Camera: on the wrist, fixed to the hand. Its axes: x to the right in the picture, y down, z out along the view.
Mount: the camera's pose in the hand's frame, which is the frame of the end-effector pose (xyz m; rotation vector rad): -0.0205 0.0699 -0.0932 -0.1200 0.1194 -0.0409
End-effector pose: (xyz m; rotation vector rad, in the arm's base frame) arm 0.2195 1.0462 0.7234 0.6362 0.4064 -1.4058
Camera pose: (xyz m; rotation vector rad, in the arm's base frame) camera 0.2953 1.1236 0.6760 0.6183 0.5971 -1.3749
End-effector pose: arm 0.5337 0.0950 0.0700 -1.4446 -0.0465 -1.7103
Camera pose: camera 0.5031 0.0140 -0.0106 -1.4335 0.0935 -1.8567
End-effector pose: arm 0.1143 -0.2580 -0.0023 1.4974 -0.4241 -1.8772
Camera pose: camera 0.2261 -0.2785 0.0305 1.5378 -0.2231 -1.8000
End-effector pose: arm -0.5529 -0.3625 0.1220 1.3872 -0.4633 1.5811
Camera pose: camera -0.6642 -0.3312 0.0972 1.1977 -0.4476 1.5672
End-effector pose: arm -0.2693 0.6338 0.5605 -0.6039 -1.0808 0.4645
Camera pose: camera -0.1966 0.6524 0.4691 -0.7053 -1.0101 0.3255
